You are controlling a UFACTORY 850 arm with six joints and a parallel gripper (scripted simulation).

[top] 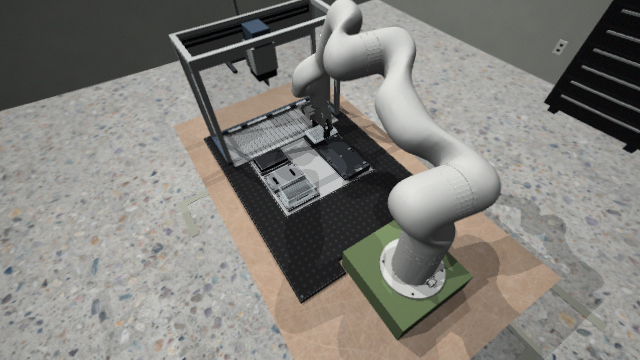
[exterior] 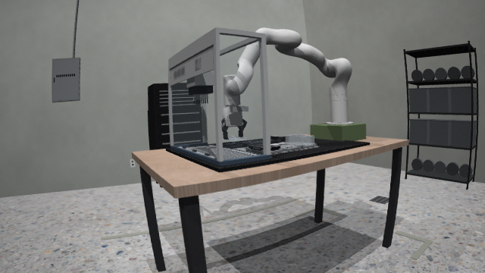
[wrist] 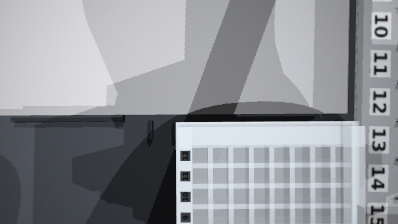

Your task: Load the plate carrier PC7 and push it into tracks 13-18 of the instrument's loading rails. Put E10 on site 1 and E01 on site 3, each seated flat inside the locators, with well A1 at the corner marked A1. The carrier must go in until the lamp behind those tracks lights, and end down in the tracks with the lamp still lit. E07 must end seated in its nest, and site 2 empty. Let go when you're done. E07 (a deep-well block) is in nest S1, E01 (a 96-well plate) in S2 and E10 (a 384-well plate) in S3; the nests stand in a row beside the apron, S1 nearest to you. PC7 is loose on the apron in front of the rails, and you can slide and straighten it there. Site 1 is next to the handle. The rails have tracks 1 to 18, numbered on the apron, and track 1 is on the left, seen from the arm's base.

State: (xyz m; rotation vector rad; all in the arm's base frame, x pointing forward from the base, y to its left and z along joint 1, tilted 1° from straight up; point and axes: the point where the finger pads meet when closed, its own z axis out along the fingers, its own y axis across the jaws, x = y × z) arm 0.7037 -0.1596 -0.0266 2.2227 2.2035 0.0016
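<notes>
Right now the dark 384-well plate E10 is 1 cm ahead of my hand, 26 cm to the left of it and 3 cm below it. The rest, counted from my hand: nest S2 (11 cm behind, 26 cm to the left, 4 cm below); dark plate carrier PC7 (11 cm behind, 3 cm below); 96-well plate E01 (1 cm below).
</notes>
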